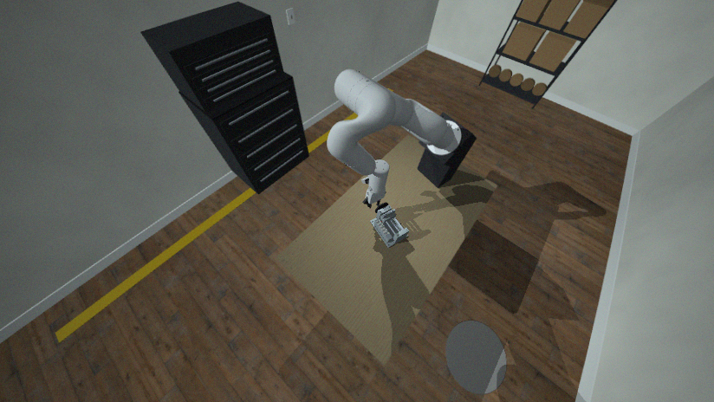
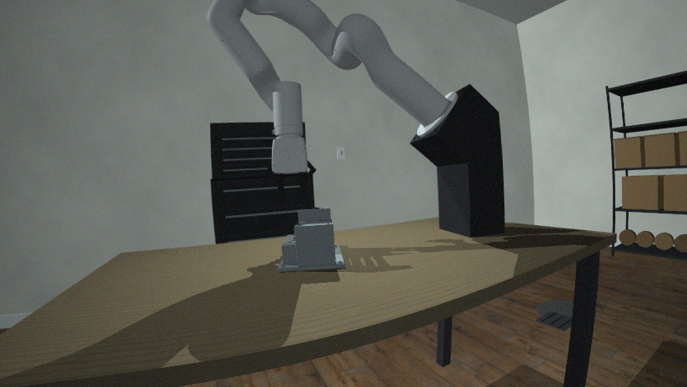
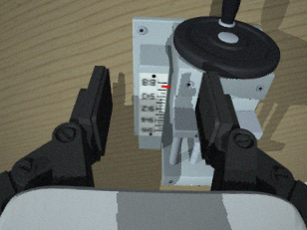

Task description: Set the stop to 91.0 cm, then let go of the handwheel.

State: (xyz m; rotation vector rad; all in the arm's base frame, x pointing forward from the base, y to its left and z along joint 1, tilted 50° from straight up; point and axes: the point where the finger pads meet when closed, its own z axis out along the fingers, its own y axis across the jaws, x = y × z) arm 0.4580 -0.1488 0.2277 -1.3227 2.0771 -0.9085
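The black crank knob lies 70 mm behind my hand, 20 mm to the left of it and 130 mm below it.
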